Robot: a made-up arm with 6 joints.
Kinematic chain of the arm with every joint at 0, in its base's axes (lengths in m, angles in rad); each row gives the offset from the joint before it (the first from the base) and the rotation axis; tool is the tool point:
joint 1: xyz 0 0 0.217 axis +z
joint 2: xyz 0 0 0 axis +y
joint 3: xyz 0 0 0.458 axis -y
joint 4: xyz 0 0 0 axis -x
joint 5: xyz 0.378 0 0 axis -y
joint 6: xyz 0 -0.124 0 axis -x
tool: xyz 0 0 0
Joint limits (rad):
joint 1: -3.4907..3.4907
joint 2: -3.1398..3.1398
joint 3: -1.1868..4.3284
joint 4: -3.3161..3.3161
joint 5: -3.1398..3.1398
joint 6: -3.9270..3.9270
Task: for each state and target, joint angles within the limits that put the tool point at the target. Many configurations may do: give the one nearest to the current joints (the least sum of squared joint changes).
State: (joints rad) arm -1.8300 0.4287 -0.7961 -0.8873 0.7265 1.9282
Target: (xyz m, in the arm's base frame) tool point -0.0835 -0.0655 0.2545
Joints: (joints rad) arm -1.8359 0.4381 -1.1397 -1.0339 0.7265 1.9282
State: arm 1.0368 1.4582 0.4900 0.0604 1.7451 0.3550
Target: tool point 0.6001 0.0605 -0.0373
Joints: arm 0.3074 1.3599 0.1864 -0.0336 1.7451 0.3550
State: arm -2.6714 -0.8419 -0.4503 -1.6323 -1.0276 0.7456
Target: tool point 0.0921 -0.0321 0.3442
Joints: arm -2.7708 -1.4896 -0.9833 -2.1065 -1.0276 0.7456
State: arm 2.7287 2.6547 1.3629 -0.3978 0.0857 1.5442
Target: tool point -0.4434 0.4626 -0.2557
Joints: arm 2.5110 1.8943 1.0035 -0.4398 0.0857 1.5442
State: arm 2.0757 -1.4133 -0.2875 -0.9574 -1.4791 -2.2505
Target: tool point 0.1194 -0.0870 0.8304
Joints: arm 2.0093 -0.8795 0.3464 -0.9595 -1.4791 -2.2505
